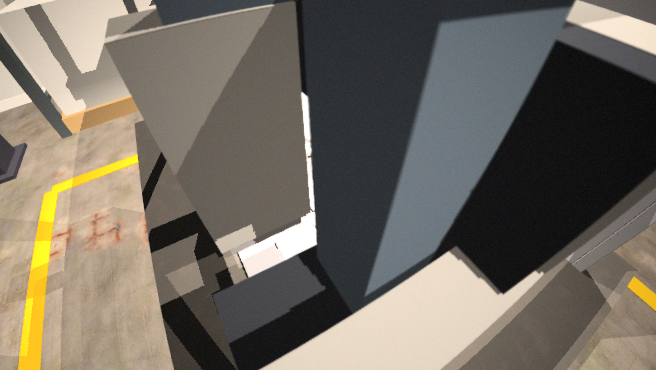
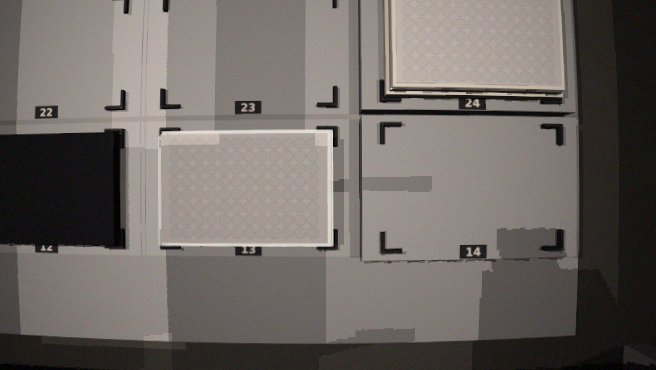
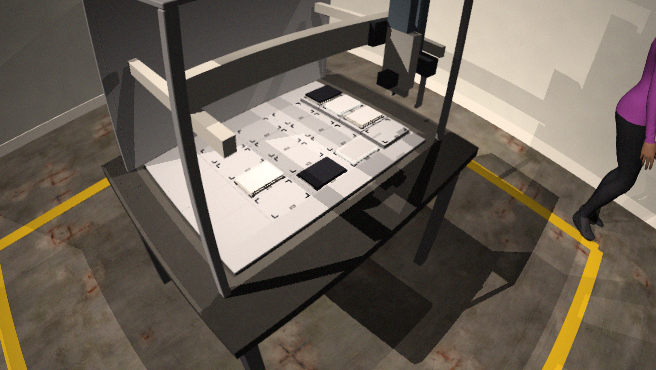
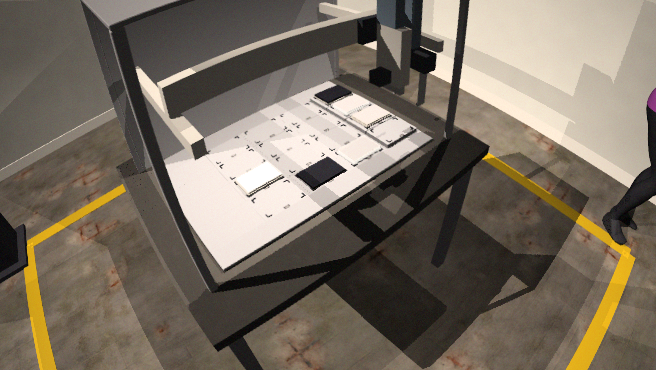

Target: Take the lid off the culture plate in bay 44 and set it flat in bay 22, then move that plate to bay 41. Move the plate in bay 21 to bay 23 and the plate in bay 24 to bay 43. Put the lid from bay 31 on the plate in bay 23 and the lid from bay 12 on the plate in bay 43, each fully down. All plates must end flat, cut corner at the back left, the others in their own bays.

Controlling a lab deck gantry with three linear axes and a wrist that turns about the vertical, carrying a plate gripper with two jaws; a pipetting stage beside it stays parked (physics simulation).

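Frame: origin at the robot's base, x left, y ahead, z down, level; centimetres.
Seen in the pictures: gripper, fingertip midpoint: point(image 3: 405, 100) point(image 4: 408, 98); robot's base, origin of the base link: point(image 3: 274, 217) point(image 4: 268, 216).
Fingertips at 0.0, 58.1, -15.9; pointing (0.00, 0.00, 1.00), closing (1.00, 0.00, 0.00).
Offsets run from my fingertips to a thing's top centre, as dx, dy, dz.
My gripper point(image 3: 406, 100) point(image 4: 410, 98) hangs high at the far right end of the deck, partly hidden behind the grey stage. Its jaws stand apart, and no plate shows between them. A white plate {+15.0, -51.7, +14.3} point(image 3: 260, 177) point(image 4: 259, 178) lies in bay 21. A black slab {+4.3, -35.3, +15.1} point(image 2: 55, 187) point(image 3: 321, 172) point(image 4: 321, 172) lies flat in bay 12. A cream-rimmed plate {+15.0, -2.5, +13.0} point(image 2: 475, 40) point(image 3: 365, 116) point(image 4: 371, 116) lies in bay 24. A black slab {+36.4, -2.5, +12.8} point(image 3: 323, 93) point(image 4: 332, 94) lies in bay 44. Nothing lies on the visible parts of bays 22 and 23. No lid can be made out in bay 31.
A white plate {+4.3, -18.9, +14.5} point(image 2: 245, 190) point(image 3: 357, 150) point(image 4: 357, 150) lies in bay 13, and another white plate {+25.7, -2.5, +13.0} point(image 3: 345, 103) point(image 4: 351, 104) in bay 34. The grey pipetting stage point(image 1: 240, 150) point(image 3: 400, 55) point(image 4: 392, 55) stands beside the gripper. Frame posts and a long gantry beam point(image 3: 280, 60) point(image 4: 260, 65) surround the deck.
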